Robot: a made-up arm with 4 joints.
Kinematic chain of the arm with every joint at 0, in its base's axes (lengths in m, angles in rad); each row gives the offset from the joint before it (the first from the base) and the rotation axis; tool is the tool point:
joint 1: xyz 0 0 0.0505 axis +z
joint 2: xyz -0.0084 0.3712 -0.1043 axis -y
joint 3: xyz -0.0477 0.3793 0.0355 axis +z
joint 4: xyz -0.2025 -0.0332 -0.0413 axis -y
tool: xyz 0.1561 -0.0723 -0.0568
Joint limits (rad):
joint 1: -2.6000..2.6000
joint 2: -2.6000..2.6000
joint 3: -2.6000..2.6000
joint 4: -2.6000..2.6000
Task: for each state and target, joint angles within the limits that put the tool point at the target. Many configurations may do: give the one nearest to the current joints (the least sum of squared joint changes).
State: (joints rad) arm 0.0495 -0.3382 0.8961 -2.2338
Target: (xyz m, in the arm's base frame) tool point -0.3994 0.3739 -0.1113
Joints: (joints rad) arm 0.2784 -0.1830 0.6239 -2.1436
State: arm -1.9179 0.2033 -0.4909 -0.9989
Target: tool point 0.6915 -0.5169 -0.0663
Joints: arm -2.6000 -0.5318 -0.7067 -1.2000
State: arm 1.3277 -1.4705 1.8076 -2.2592
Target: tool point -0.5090 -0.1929 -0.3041
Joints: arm 1.7833 -1.4990 2.2167 -2.2570
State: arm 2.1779 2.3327 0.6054 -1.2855
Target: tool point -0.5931 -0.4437 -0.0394
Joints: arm 2.6000 2.5692 -0.2307 -1.0052
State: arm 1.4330 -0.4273 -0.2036 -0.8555
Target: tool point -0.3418 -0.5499 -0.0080
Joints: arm 2.1559 -0.8783 0.3179 -1.1898
